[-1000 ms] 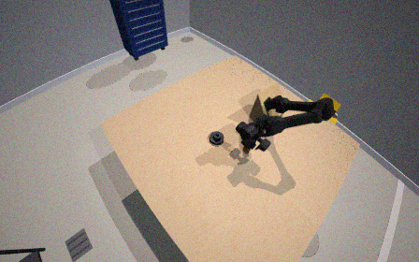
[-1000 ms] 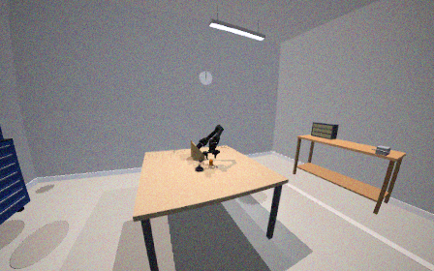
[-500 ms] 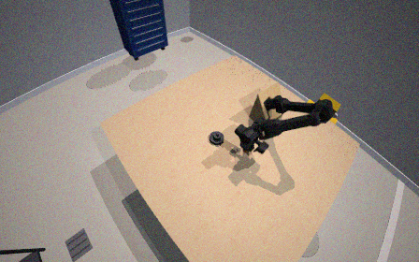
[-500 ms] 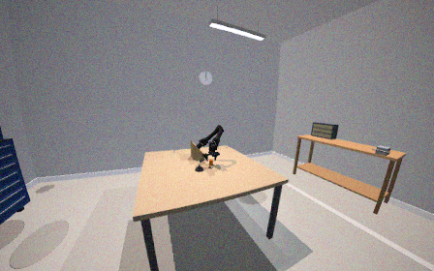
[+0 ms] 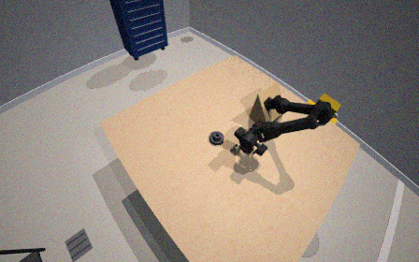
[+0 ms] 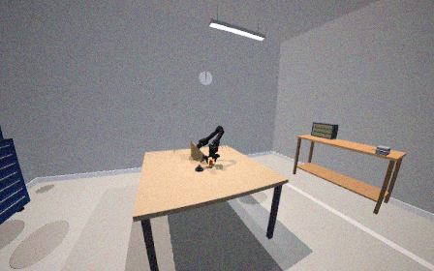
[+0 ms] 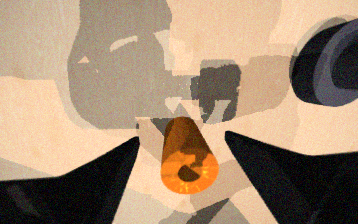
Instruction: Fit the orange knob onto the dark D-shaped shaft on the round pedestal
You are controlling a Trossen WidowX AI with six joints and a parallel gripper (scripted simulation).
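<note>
Right now the orange knob is 1 cm above my gripper tip. From my gripper tip the other things lie so: pedestal 7 cm ahead, 17 cm to the right, 1 cm above.
</note>
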